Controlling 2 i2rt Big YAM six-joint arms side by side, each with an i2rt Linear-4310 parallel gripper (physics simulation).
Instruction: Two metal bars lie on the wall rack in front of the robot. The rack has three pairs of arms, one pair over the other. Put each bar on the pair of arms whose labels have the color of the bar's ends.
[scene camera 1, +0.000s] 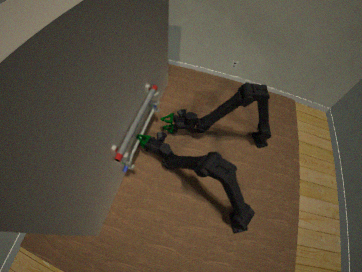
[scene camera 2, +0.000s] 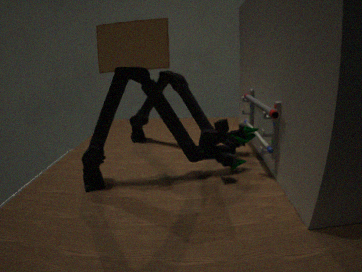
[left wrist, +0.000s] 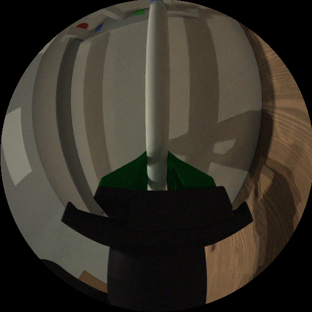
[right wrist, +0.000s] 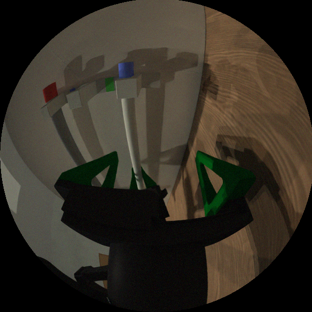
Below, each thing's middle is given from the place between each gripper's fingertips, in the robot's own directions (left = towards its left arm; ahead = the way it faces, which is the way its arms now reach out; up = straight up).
The blue-ended bar (right wrist: 128, 105) lies 15 cm to the left of my right hand, 6 cm ahead of it and 4 cm above it. From my right hand the other things lie so: red-ended grey bar (left wrist: 63, 84) 19 cm above, 14 cm to the left, 6 cm ahead.
I see the blue-ended bar 2 cm behind my left hand, 2 cm to the right of it and 1 cm below it. The rest, counted from my left hand: red-ended grey bar (2 cm behind, 3 cm to the right, 15 cm above).
